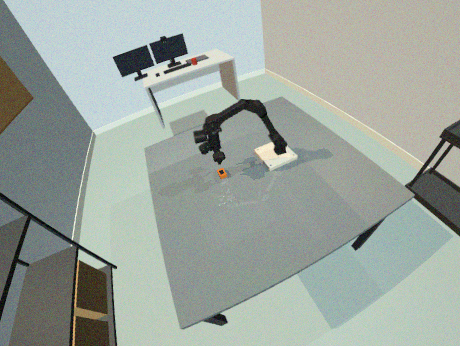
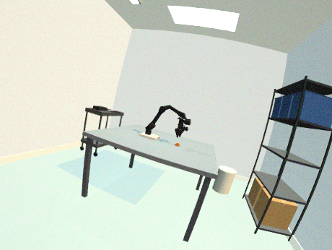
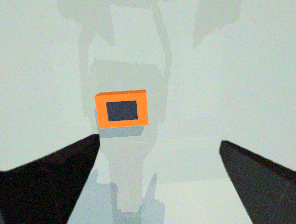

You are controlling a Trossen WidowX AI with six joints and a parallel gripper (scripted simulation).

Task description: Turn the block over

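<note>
Right now my gripper tip is 4 cm to the right of the orange block and 8 cm above it.
</note>
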